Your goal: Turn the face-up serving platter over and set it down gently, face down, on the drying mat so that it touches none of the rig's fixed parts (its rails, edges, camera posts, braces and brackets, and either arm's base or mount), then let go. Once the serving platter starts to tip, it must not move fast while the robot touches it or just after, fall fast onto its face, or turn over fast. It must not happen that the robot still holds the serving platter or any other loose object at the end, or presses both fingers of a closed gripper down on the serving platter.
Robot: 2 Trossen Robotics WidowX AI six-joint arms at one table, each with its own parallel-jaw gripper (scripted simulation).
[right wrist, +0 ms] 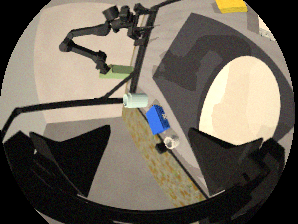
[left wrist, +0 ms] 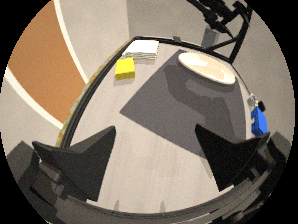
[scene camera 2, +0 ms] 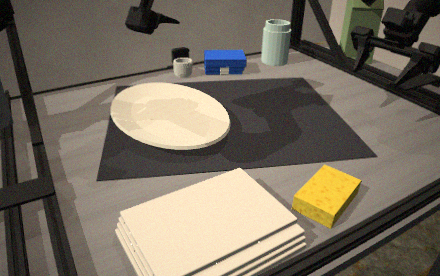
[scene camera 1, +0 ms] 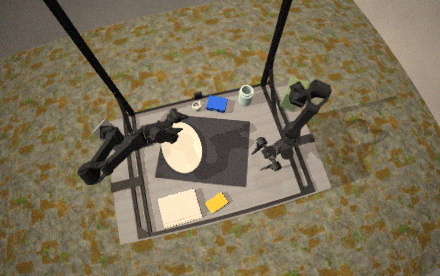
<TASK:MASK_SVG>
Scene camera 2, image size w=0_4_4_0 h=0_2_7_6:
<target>my left gripper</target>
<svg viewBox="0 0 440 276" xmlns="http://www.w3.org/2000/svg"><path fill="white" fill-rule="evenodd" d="M351 32L353 46L357 50L353 68L354 73L366 62L374 47L411 58L396 79L395 87L420 74L436 73L440 66L440 46L421 42L418 46L419 49L411 47L414 42L419 40L419 34L423 29L424 13L417 11L411 13L406 10L388 7L381 21L385 25L383 30L385 38L374 36L373 29L356 26Z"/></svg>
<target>cream oval serving platter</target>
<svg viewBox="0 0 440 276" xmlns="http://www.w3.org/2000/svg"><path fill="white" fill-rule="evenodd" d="M111 105L112 119L124 133L143 143L166 149L189 150L213 145L227 135L231 126L227 111L218 101L201 91L177 84L146 83L132 86L120 92L114 98Z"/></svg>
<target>blue box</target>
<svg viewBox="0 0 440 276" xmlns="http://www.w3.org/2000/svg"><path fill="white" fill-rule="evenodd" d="M204 50L205 75L242 75L242 71L244 71L247 63L243 50Z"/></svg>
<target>pale green jar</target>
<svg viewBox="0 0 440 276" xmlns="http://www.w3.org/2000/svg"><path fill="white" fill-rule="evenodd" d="M267 20L266 27L263 30L261 61L271 66L286 65L291 37L290 22Z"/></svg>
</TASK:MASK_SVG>
